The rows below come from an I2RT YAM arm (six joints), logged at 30 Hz.
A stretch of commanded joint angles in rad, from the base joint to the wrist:
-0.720 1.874 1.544 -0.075 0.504 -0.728
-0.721 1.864 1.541 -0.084 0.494 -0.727
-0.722 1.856 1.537 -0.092 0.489 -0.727
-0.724 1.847 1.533 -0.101 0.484 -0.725
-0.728 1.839 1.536 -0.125 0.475 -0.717
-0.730 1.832 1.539 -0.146 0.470 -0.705
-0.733 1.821 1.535 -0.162 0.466 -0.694
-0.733 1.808 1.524 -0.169 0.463 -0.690
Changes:
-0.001 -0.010 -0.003 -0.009 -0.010 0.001
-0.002 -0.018 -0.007 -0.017 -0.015 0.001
-0.004 -0.027 -0.011 -0.026 -0.020 0.003
-0.008 -0.035 -0.008 -0.050 -0.029 0.011
-0.010 -0.042 -0.005 -0.071 -0.034 0.023
-0.013 -0.053 -0.009 -0.087 -0.038 0.034
-0.013 -0.066 -0.020 -0.094 -0.041 0.038

